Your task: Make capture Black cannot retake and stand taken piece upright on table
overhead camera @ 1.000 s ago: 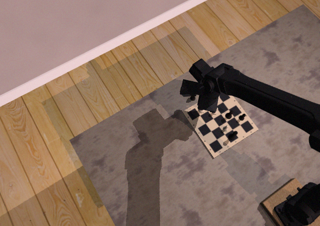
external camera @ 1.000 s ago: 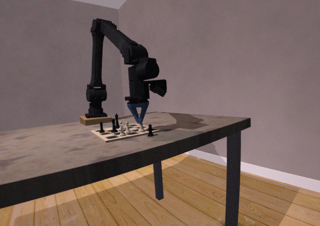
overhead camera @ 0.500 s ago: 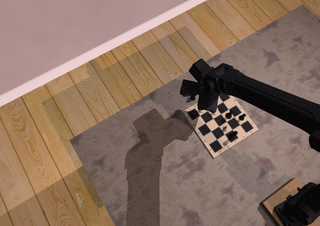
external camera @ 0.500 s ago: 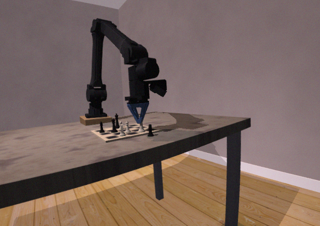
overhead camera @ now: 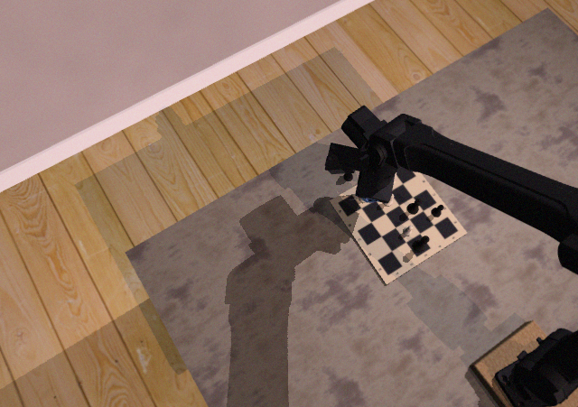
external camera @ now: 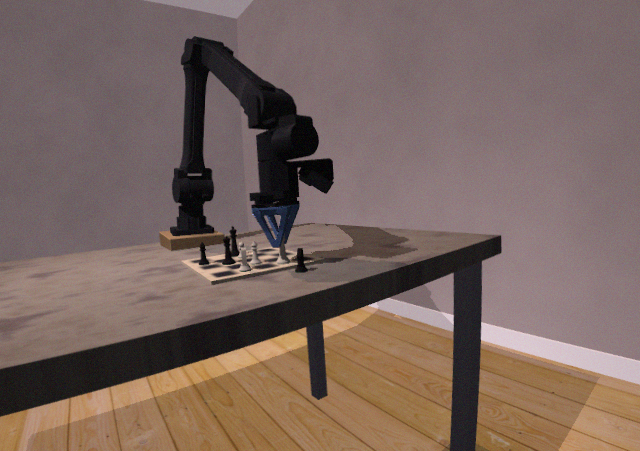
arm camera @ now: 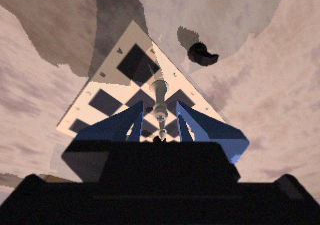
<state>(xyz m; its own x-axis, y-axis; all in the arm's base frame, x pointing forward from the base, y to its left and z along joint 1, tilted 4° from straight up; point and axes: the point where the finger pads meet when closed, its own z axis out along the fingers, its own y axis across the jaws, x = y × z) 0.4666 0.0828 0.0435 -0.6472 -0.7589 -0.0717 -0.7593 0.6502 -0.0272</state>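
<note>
Now: hand 1 cm above the tall white piece. Also, from my hand: black piece (7 cm behind, 8 cm to the right, 1 cm below); then chessboard (7 cm behind, 4 cm to the right, 4 cm below).
</note>
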